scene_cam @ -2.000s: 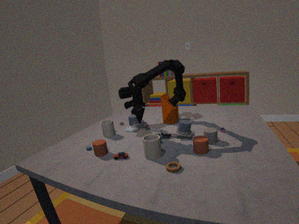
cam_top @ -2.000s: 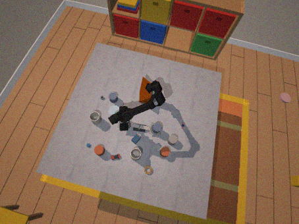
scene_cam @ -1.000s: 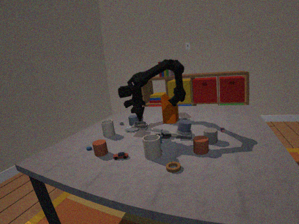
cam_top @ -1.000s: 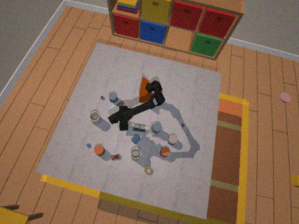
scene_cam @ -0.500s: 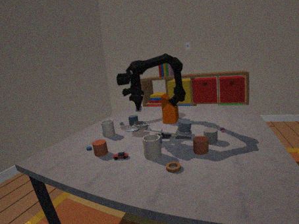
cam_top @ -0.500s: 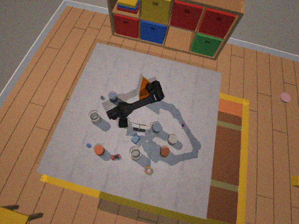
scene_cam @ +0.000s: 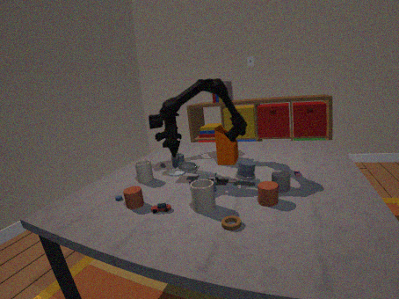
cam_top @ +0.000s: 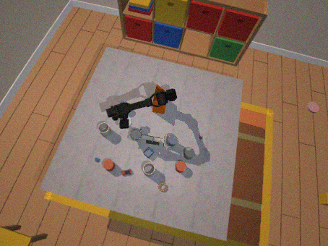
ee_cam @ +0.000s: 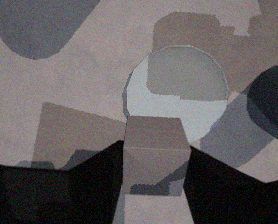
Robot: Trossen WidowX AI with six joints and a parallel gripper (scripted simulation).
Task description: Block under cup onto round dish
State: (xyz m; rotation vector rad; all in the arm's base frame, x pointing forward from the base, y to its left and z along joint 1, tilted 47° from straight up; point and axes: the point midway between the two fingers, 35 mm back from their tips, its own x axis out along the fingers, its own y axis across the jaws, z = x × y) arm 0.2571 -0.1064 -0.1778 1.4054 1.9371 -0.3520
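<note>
My gripper tip is now 2 cm past the pale round dish, 2 cm to the left of it and 9 cm above it. Round my gripper tip: grey piece 1 cm above; red toy car 33 cm ahead, 14 cm to the left, 8 cm below; grey-blue cup 12 cm behind, 8 cm to the right, 6 cm below.
</note>
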